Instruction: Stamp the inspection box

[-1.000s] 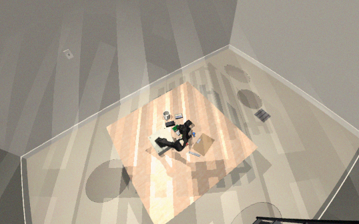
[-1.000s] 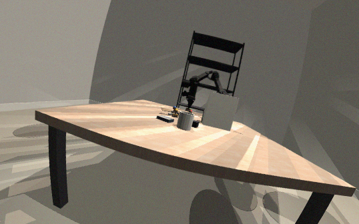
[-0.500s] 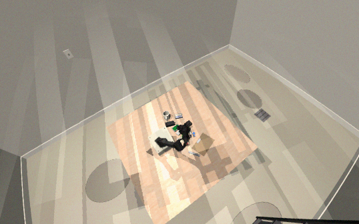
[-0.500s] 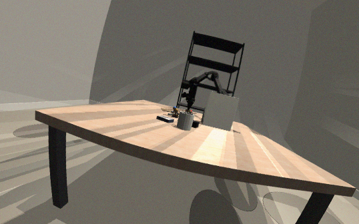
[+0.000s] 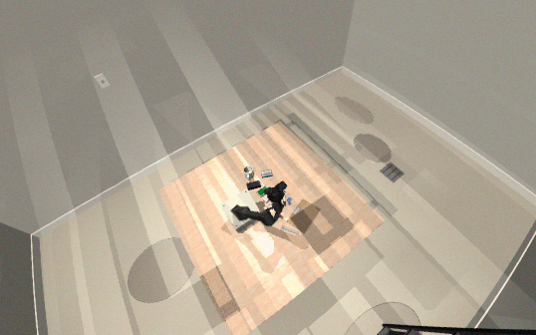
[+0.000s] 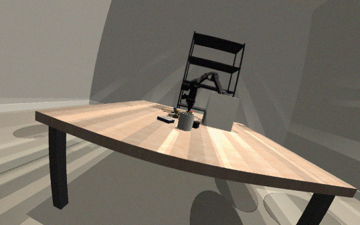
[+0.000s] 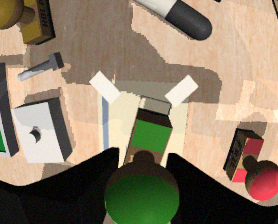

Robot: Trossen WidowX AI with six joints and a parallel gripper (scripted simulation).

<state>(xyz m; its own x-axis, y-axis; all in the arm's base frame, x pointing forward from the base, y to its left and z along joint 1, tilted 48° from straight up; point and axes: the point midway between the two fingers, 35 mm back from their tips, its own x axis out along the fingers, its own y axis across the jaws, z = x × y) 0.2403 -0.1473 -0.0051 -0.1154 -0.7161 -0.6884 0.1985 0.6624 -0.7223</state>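
Right now the inspection card is 60 mm below my gripper tip, 20 mm behind it and 10 mm to the left of it. From my gripper tip the other things lie so: green-knobbed PASS stamp (right at my gripper tip); then red stamp (80 mm to the right, 40 mm below, 30 mm behind); then grey block (90 mm to the left, 40 mm below).
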